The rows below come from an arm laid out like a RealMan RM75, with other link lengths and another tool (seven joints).
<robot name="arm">
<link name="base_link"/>
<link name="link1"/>
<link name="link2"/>
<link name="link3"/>
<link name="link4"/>
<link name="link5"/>
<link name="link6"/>
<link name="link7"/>
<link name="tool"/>
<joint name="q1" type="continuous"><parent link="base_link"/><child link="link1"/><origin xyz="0 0 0.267" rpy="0 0 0"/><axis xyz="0 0 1"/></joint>
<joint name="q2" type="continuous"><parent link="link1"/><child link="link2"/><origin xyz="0 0 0" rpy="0 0 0"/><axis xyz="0 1 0"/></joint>
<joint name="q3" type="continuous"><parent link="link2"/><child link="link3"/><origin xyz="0 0 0.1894" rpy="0 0 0"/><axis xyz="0 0 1"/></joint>
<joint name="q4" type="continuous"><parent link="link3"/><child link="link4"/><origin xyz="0 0 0" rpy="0 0 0"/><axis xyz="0 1 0"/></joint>
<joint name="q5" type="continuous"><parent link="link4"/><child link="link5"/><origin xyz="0 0 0.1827" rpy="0 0 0"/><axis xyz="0 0 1"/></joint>
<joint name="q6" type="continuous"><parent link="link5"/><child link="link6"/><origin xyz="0 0 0" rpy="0 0 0"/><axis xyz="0 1 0"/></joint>
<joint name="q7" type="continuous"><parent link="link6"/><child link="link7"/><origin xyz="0 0 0.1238" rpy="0 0 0"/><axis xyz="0 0 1"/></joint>
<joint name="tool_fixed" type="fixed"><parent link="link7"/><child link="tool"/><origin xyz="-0.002 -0.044 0.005" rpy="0 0.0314 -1.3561"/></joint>
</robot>
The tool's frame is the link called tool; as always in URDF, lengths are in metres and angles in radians. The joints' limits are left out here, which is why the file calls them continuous.
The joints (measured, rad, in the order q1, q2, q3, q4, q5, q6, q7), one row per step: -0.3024, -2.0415, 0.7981, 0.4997, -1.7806, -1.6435, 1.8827; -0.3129, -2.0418, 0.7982, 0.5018, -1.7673, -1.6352, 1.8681; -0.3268, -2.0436, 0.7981, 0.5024, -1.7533, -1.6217, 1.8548; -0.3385, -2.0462, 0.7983, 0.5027, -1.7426, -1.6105, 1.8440; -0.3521, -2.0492, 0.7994, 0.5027, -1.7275, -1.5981, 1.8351; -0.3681, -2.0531, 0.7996, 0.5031, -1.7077, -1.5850, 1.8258; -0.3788, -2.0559, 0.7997, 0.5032, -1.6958, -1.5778, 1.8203; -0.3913, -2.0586, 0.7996, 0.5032, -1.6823, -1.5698, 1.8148; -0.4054, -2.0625, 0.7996, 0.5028, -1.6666, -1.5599, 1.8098; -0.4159, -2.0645, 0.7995, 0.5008, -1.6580, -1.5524, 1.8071; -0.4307, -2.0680, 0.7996, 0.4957, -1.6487, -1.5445, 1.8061; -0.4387, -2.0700, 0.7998, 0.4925, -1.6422, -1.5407, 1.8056; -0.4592, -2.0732, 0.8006, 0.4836, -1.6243, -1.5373, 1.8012; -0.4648, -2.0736, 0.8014, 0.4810, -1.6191, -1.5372, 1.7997; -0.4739, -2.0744, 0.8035, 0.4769, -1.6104, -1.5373, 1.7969; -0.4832, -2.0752, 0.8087, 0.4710, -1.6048, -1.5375, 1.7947; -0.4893, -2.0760, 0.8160, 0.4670, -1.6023, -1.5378, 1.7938; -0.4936, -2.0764, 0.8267, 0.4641, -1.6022, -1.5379, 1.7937; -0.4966, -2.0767, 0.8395, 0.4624, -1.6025, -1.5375, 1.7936; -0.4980, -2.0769, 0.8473, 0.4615, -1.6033, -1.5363, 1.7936
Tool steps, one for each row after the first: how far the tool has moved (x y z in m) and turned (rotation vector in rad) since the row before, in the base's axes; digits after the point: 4 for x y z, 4 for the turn. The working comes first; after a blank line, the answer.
Tool pose at each row, in the base's axes (x y z in m, rotation vector in rad; the steps are taken from these numbers as rounded here): -0.2533, 0.2744, 0.1086, 1.3670, 2.1173, 1.5337; -0.2517, 0.2769, 0.1066, 1.3644, 2.1283, 1.5113; -0.2497, 0.2803, 0.1041, 1.3621, 2.1412, 1.4898; -0.2478, 0.2831, 0.1016, 1.3590, 2.1507, 1.4728; -0.2455, 0.2861, 0.0984, 1.3618, 2.1615, 1.4498; -0.2426, 0.2894, 0.0946, 1.3679, 2.1729, 1.4218; -0.2403, 0.2915, 0.0922, 1.3724, 2.1778, 1.4043; -0.2378, 0.2940, 0.0897, 1.3793, 2.1826, 1.3849; -0.2348, 0.2967, 0.0865, 1.3876, 2.1885, 1.3630; -0.2328, 0.2987, 0.0845, 1.3923, 2.1920, 1.3508; -0.2296, 0.3013, 0.0814, 1.3983, 2.1922, 1.3354; -0.2279, 0.3025, 0.0795, 1.4019, 2.1929, 1.3247; -0.2231, 0.3050, 0.0747, 1.4105, 2.1914, 1.2910; -0.2217, 0.3056, 0.0733, 1.4134, 2.1908, 1.2802; -0.2195, 0.3064, 0.0710, 1.4183, 2.1897, 1.2609; -0.2170, 0.3070, 0.0683, 1.4219, 2.1874, 1.2407; -0.2149, 0.3073, 0.0659, 1.4259, 2.1850, 1.2238; -0.2131, 0.3072, 0.0637, 1.4314, 2.1825, 1.2068; -0.2115, 0.3070, 0.0614, 1.4381, 2.1810, 1.1886; -0.2108, 0.3069, 0.0601, 1.4416, 2.1810, 1.1790

0.0016, 0.0025, -0.0020, -0.0169, 0.0035, 0.0009; 0.0020, 0.0034, -0.0025, -0.0162, 0.0050, 0.0024; 0.0019, 0.0028, -0.0025, -0.0131, 0.0028, 0.0019; 0.0023, 0.0030, -0.0032, -0.0157, 0.0073, -0.0006; 0.0029, 0.0033, -0.0038, -0.0183, 0.0099, -0.0025; 0.0023, 0.0021, -0.0024, -0.0112, 0.0055, -0.0031; 0.0025, 0.0025, -0.0025, -0.0118, 0.0070, -0.0044; 0.0030, 0.0027, -0.0032, -0.0132, 0.0087, -0.0047; 0.0020, 0.0020, -0.0020, -0.0073, 0.0051, -0.0025; 0.0032, 0.0026, -0.0031, -0.0092, 0.0040, -0.0058; 0.0017, 0.0012, -0.0019, -0.0065, 0.0028, -0.0035; 0.0048, 0.0025, -0.0048, -0.0214, 0.0051, -0.0125; 0.0014, 0.0006, -0.0014, -0.0068, 0.0017, -0.0041; 0.0022, 0.0008, -0.0023, -0.0123, 0.0030, -0.0072; 0.0025, 0.0006, -0.0027, -0.0133, 0.0016, -0.0078; 0.0021, 0.0003, -0.0024, -0.0109, 0.0018, -0.0071; 0.0018, -0.0001, -0.0022, -0.0105, 0.0027, -0.0077; 0.0016, -0.0002, -0.0023, -0.0108, 0.0043, -0.0077; 0.0007, -0.0001, -0.0013, -0.0057, 0.0028, -0.0035
